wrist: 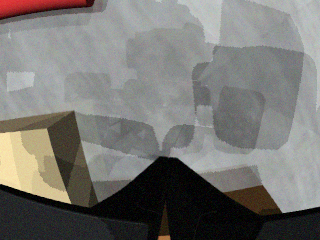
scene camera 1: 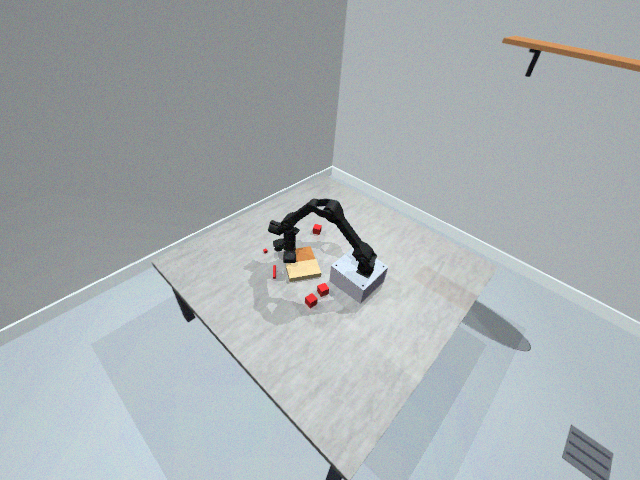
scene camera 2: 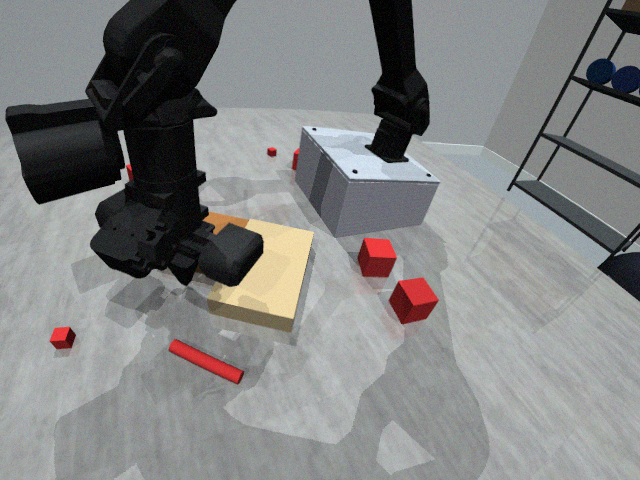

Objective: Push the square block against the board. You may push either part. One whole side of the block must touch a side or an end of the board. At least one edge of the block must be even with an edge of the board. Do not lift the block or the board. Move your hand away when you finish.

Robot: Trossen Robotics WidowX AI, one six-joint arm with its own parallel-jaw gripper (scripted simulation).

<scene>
My gripper is shut and holds nothing. I also see a board and a red rod.
My gripper is seen too in the wrist view.
</scene>
